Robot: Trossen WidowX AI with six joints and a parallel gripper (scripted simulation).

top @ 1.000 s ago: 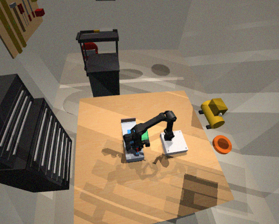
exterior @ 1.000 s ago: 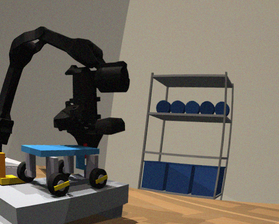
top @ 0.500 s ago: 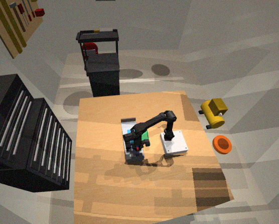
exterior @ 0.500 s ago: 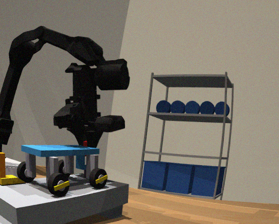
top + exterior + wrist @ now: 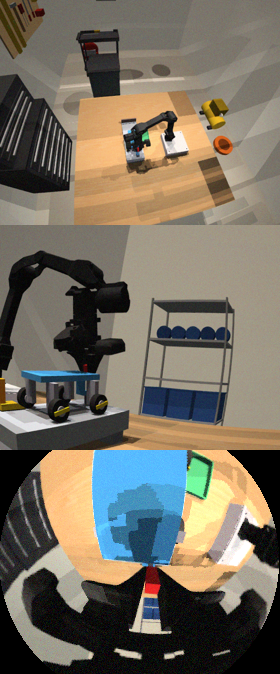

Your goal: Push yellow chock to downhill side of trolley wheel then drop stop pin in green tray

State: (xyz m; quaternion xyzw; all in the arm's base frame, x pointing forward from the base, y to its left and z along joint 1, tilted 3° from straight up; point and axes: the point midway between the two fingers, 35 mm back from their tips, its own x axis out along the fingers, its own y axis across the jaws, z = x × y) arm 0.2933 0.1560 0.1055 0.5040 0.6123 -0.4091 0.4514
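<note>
My gripper tip is 21 cm to the left of the green tray, 16 cm above it and 8 cm past it. The rest, counted from my gripper tip: red-headed stop pin (right at my gripper tip); then grey ramp (11 cm to the right, 10 cm below, 4 cm ahead); then blue-topped trolley (10 cm to the right, 4 cm below, 4 cm ahead).
</note>
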